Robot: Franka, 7 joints.
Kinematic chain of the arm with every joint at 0, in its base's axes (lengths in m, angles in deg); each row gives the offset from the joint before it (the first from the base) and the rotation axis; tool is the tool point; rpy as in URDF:
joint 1: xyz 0 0 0.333 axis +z
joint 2: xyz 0 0 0 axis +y
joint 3: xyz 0 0 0.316 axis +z
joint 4: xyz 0.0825 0 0 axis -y
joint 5: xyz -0.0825 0 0.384 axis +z
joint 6: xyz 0 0 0 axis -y
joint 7: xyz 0.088 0 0 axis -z
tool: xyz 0 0 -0.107 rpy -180 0 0
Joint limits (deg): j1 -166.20..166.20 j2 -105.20..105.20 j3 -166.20..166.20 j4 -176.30..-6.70 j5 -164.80..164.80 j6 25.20..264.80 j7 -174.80..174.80
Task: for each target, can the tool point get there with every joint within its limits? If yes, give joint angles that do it. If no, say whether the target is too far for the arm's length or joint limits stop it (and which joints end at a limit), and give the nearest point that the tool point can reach.
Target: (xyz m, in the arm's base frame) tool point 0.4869 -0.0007 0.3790
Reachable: yes | joints -115.05 -24.48 94.28 -125.80 -98.12 219.40 54.73
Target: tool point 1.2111 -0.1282 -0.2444
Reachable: no: too far | nearest point 0.7709 -0.0816 -0.0345 | short by 0.490 m
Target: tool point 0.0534 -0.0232 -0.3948
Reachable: no: joint limits stop it (at a limit: joint 2) | nearest point 0.0796 -0.0346 -0.3231 | short by 0.077 m
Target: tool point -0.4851 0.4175 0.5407
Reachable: yes | joints 93.15 11.35 53.96 -105.14 -122.31 116.86 -97.82
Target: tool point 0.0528 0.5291 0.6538
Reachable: yes | joints -72.29 -12.49 135.56 -82.03 -102.64 237.66 54.75
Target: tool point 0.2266 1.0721 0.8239
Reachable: no: too far | nearest point 0.1619 0.7660 0.6837 | short by 0.343 m
